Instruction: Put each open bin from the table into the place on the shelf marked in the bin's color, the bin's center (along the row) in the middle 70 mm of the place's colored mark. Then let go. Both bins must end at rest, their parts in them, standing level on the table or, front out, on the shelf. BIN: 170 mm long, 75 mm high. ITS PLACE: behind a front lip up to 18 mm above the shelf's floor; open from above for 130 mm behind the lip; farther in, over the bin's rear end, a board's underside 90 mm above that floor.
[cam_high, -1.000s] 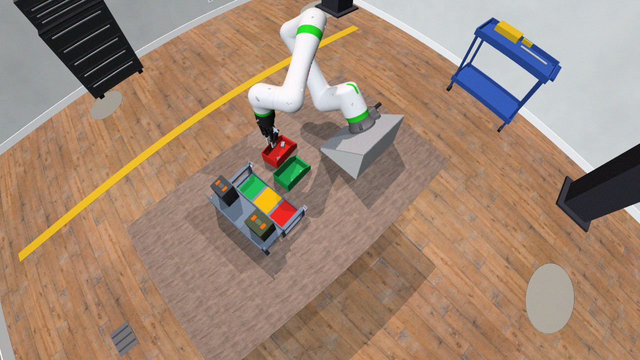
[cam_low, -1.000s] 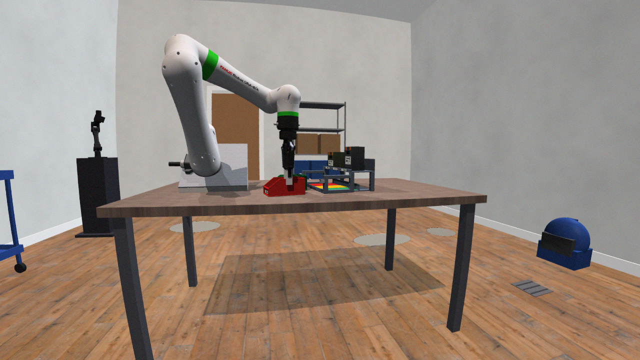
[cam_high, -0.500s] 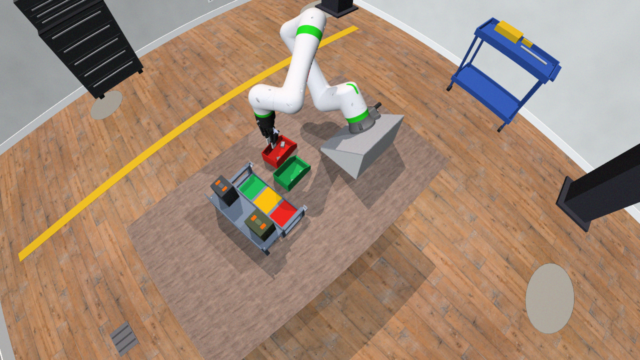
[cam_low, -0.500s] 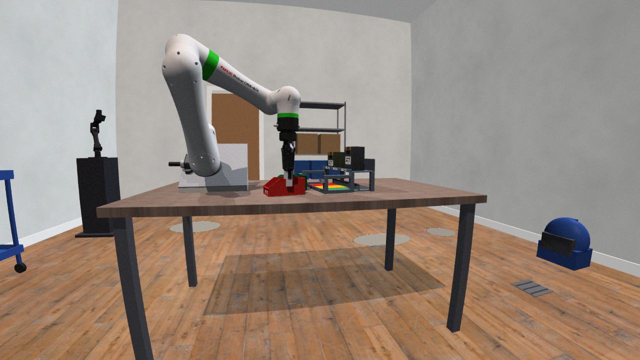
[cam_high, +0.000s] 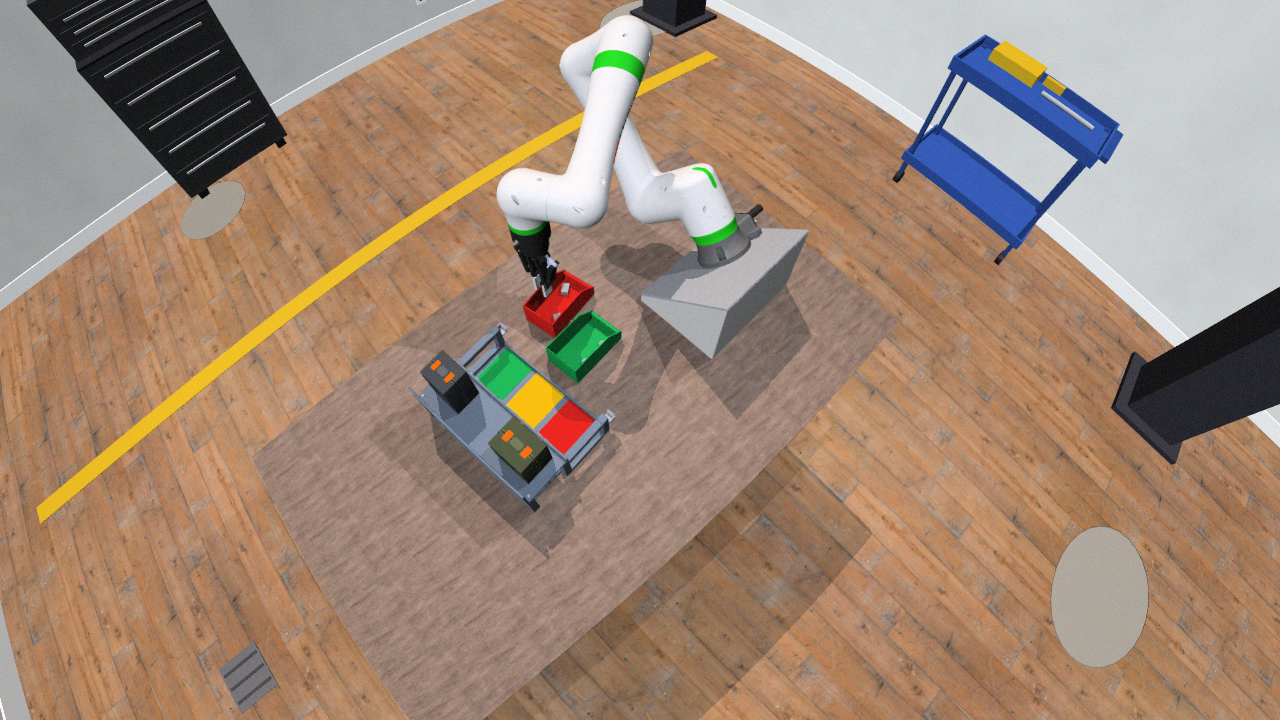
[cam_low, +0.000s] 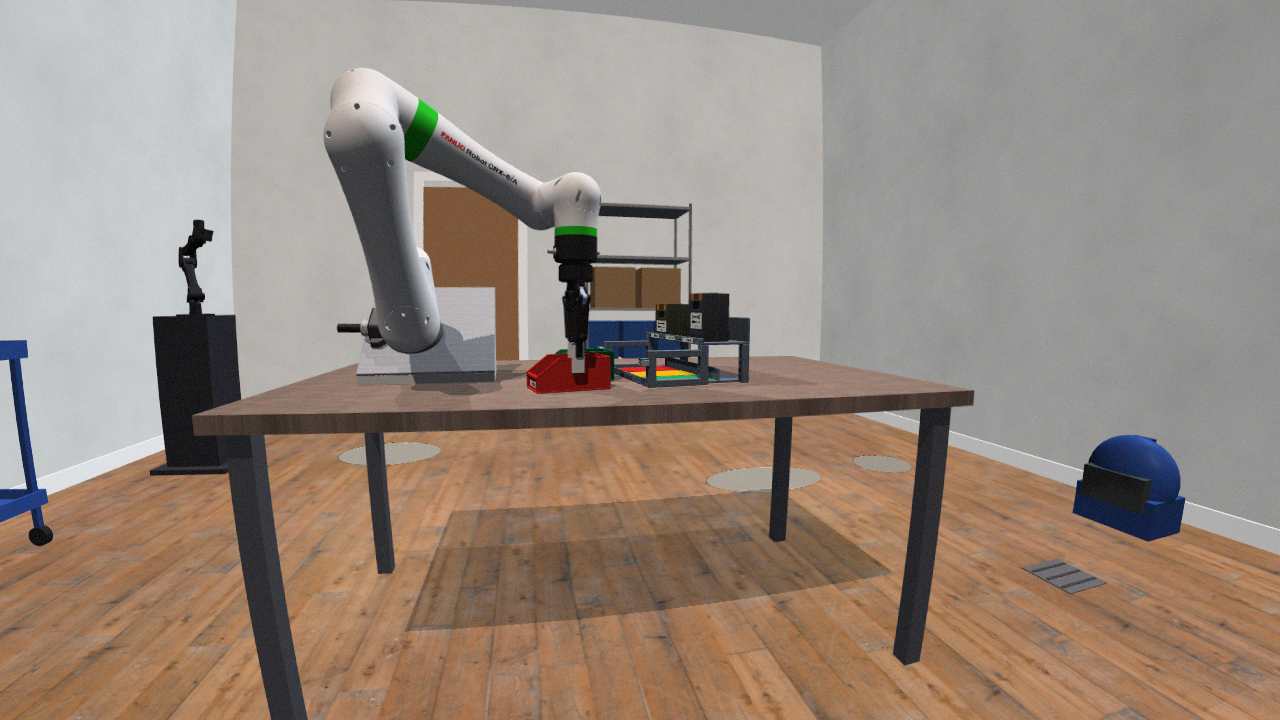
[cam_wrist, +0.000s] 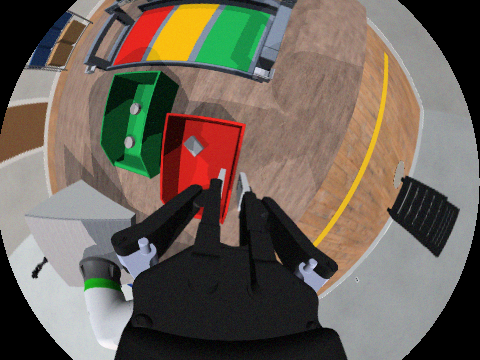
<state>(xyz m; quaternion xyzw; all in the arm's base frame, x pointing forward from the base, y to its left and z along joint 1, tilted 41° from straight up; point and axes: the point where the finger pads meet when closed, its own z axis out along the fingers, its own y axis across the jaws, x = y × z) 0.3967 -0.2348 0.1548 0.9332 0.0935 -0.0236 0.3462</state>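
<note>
Right now my hand is 1 cm past the red bin, 5 cm to the right of it and 4 cm above it. From my hand the other things lie so: green bin (3 cm ahead, 19 cm to the left, 4 cm below).
</note>
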